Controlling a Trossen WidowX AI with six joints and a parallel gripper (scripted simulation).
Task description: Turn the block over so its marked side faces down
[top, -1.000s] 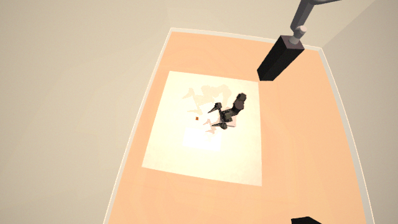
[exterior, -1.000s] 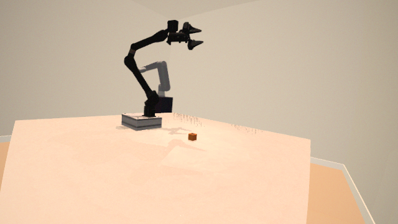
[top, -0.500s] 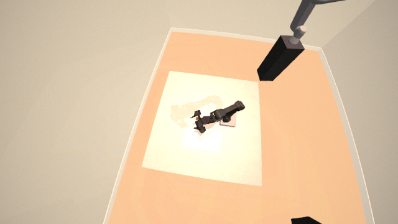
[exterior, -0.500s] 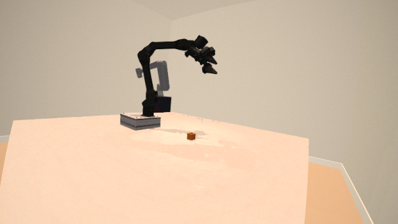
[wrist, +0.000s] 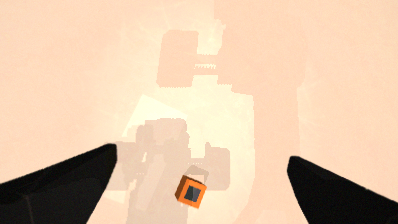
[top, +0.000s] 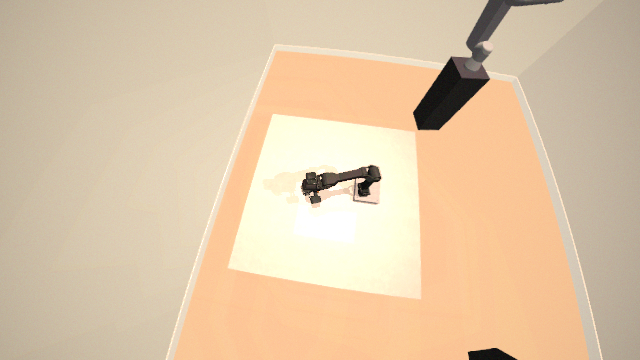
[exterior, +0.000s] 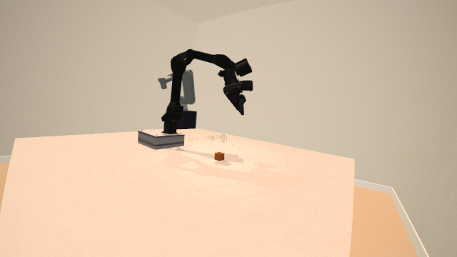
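My gripper tip is 180 mm above the block, 60 mm past it and 50 mm to the left of it.
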